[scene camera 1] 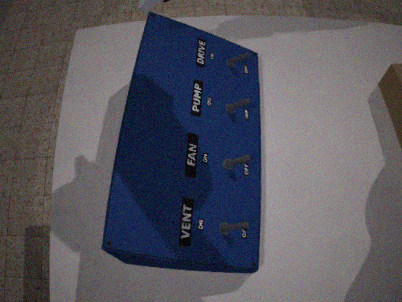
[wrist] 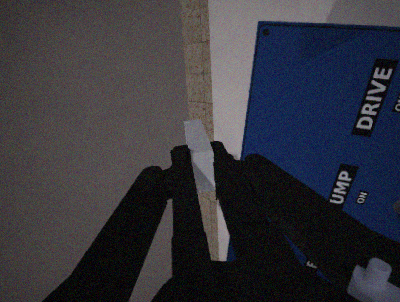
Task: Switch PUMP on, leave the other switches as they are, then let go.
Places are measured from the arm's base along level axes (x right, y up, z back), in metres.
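Pixels of known places: gripper, between the fingertips: (scene camera 1: 142, 4) (wrist: 193, 135).
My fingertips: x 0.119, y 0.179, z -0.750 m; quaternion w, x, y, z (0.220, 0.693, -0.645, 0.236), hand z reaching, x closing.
Observation:
Behind a point stands the place of what it marks.
The blue switch panel (scene camera 1: 155, 110) {y 0.049, x -0.025, z -0.730 m} (wrist: 295, 100) {y 0.049, x 0.139, z -0.715 m} has four grey levers. The PUMP lever (scene camera 1: 238, 107) {y 0.003, x 0.011, z -0.576 m} leans to its OFF mark, as do the DRIVE lever (scene camera 1: 238, 61) {y 0.003, x 0.131, z -0.566 m}, the FAN lever (scene camera 1: 236, 163) {y 0.004, x -0.108, z -0.589 m} and the VENT lever (scene camera 1: 234, 228) {y 0.007, x -0.227, z -0.599 m}. In the wrist view the PUMP label (wrist: 342, 185) {y 0.016, x 0.036, z -0.655 m} is partly hidden by a finger. My gripper (wrist: 193, 135) {y 0.179, x 0.119, z -0.750 m} is shut and empty, its pale fingertips together, left of the panel's edge in the wrist view and apart from the PUMP lever. In scene camera 1 a pale tip shows at the top edge, above the panel's upper left corner.
The panel stands on a white table top (scene camera 1: 310, 150) {y -0.108, x -0.032, z -0.401 m} (wrist: 230, 55) {y -0.108, x 0.191, z -0.941 m}. A brown box (scene camera 1: 394, 95) {y -0.056, x 0.097, z -0.142 m} shows at the right edge of scene camera 1. Tiled floor (scene camera 1: 30, 125) lies beyond the table. A pale knob-like piece (wrist: 372, 280), unclear what, shows low right in the wrist view.

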